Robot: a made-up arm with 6 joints.
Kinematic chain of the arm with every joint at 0, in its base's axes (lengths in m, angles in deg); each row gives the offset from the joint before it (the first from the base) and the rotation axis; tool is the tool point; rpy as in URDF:
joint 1: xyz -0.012 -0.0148 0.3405 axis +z
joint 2: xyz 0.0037 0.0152 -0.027 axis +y
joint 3: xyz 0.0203 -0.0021 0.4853 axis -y
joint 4: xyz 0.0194 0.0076 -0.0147 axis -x
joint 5: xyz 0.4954 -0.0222 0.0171 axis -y
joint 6: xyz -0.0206 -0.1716 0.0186 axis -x
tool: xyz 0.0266 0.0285 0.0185 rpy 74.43 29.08 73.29
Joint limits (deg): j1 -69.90..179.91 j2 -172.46..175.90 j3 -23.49..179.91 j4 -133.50..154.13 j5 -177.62..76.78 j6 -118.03..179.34
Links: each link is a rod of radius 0.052 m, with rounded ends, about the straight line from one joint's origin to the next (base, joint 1, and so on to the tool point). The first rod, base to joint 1, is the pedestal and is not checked.
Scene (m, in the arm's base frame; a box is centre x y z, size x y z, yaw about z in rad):
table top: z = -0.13
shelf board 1: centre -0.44 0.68 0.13 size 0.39 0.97 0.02 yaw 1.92
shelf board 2: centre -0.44 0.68 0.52 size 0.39 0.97 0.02 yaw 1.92
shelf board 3: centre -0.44 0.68 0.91 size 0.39 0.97 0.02 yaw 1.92
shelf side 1: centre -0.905 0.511 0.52 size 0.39 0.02 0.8 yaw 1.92
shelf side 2: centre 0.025 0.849 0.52 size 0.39 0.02 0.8 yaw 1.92
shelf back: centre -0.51 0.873 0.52 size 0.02 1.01 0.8 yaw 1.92
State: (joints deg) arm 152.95 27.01 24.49 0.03 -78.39 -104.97
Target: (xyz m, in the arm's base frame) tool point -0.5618 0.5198 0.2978
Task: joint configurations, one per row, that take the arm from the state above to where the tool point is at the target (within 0.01 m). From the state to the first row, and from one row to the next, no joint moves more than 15 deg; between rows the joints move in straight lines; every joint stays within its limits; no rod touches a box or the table.
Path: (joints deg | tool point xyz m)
1: 161.00 14.02 10.55 -5.42 -79.46 -105.87 | -0.6043 0.4001 0.7290
2: 169.05 1.04 -3.38 -10.86 -80.53 -106.77 | -0.5476 0.2910 0.7171
3: 167.05 12.07 -13.44 -15.31 -81.38 -106.92 | -0.5552 0.3111 0.4939
4: 165.05 23.10 -23.49 -19.76 -82.24 -107.07 | -0.4855 0.3102 0.2978
5: 157.93 31.42 -11.46 -14.50 -81.18 -106.40 | -0.5364 0.4096 0.3000
6: 150.82 39.73 0.58 -9.25 -80.12 -105.73 | -0.5618 0.5198 0.2978

